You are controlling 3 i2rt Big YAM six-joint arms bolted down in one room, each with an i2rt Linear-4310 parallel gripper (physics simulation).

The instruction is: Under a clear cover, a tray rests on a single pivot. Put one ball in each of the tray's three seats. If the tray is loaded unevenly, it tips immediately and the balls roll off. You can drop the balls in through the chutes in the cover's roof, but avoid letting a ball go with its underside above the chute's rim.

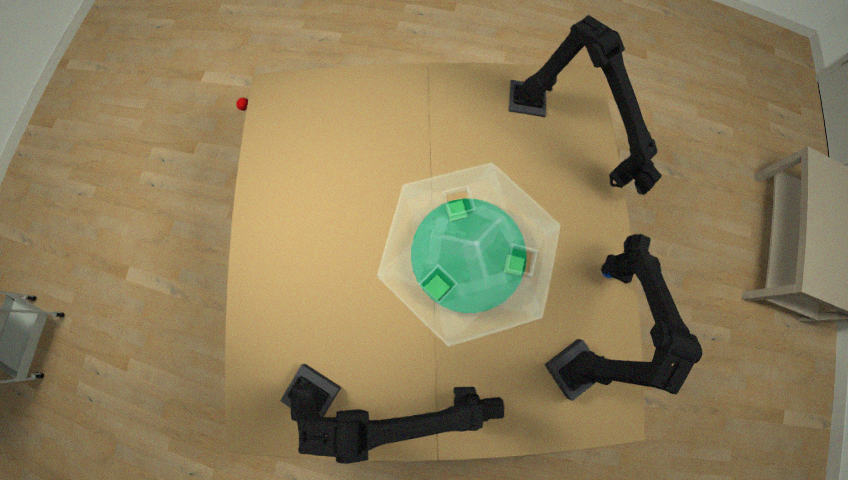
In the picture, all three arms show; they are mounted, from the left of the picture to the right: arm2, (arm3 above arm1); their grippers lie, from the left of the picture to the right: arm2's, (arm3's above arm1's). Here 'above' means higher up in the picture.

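A clear six-sided cover [410,196] stands over a round green tray [458,264]. Three bright green seats [457,209] [515,264] [437,286] show on the tray near three square chutes; no ball shows in them. A red ball [242,104] is just beyond the table's upper left edge; its height is unclear. Arm1's gripper [609,271] is shut on a blue ball [606,270], right of the cover. Arm2's gripper [465,391] is below the cover and arm3's gripper [615,180] is to its upper right; their finger openings are too small to tell.
The tan table [309,208] has arm bases at lower left, lower right and upper right. Arm1's and arm3's elbows reach out past the table's edges. A pale shelf unit [804,226] stands at the right and a grey trolley [36,339] at the left.
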